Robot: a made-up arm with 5 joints.
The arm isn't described. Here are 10 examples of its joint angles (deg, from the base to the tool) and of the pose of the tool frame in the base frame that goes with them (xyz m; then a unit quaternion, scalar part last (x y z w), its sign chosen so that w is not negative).
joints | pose
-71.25 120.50 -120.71 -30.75 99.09 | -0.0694 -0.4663 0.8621 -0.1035 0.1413 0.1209 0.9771
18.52 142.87 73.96 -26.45 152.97 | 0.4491 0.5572 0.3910 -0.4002 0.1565 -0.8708 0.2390
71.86 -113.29 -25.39 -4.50 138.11 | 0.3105 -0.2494 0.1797 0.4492 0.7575 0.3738 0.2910
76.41 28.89 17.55 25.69 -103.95 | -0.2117 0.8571 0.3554 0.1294 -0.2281 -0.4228 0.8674
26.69 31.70 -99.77 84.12 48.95 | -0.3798 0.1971 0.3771 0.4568 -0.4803 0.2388 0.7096
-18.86 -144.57 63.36 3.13 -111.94 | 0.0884 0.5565 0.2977 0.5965 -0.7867 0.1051 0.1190
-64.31 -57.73 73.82 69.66 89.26 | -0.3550 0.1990 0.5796 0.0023 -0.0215 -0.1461 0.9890
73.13 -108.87 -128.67 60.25 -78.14 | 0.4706 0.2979 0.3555 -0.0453 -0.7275 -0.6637 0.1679
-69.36 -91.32 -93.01 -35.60 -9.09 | 0.3174 0.5209 0.5228 -0.0755 0.8485 0.4593 0.2517
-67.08 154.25 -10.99 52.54 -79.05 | 0.6249 -0.2910 0.3791 0.1692 0.8368 -0.5185 0.0476
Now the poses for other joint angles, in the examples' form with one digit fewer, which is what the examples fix.
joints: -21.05 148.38 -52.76 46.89 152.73
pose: 0.291 -0.212 0.953 -0.120 0.314 0.676 0.656
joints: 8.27 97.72 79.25 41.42 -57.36
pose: 0.383 0.508 0.566 -0.320 0.653 -0.533 0.433
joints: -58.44 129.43 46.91 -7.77 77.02
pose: 0.474 -0.195 0.898 0.005 0.051 0.990 0.130
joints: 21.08 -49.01 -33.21 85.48 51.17
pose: -0.219 -0.043 0.106 0.134 -0.616 0.422 0.652
